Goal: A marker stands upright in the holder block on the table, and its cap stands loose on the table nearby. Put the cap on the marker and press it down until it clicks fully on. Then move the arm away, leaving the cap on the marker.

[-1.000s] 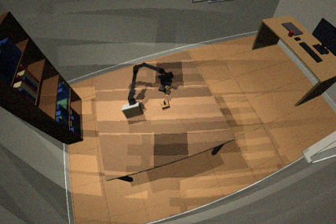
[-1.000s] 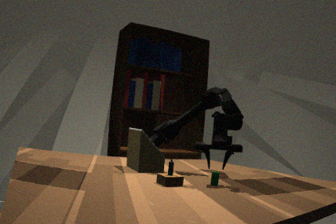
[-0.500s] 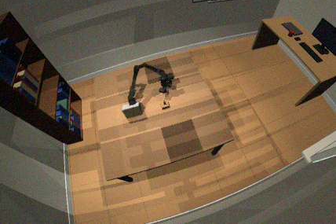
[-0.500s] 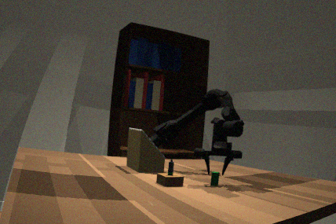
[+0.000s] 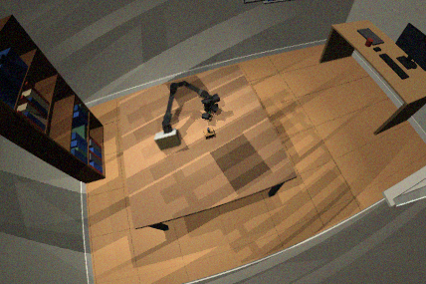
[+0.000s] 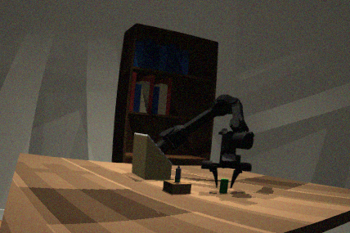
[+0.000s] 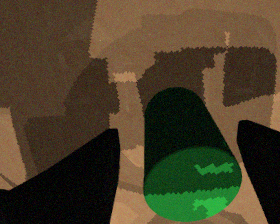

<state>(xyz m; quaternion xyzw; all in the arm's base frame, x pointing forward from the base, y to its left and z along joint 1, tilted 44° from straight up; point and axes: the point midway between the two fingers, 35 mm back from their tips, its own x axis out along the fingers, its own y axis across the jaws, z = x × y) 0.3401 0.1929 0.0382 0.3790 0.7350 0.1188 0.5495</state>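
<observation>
Right now my gripper tip is 180 mm to the left of the dark marker, 60 mm below it and 30 mm past it. From my gripper tip the other things lie so: holder block (180 mm to the right, 30 mm behind); green cap (10 mm above).
</observation>
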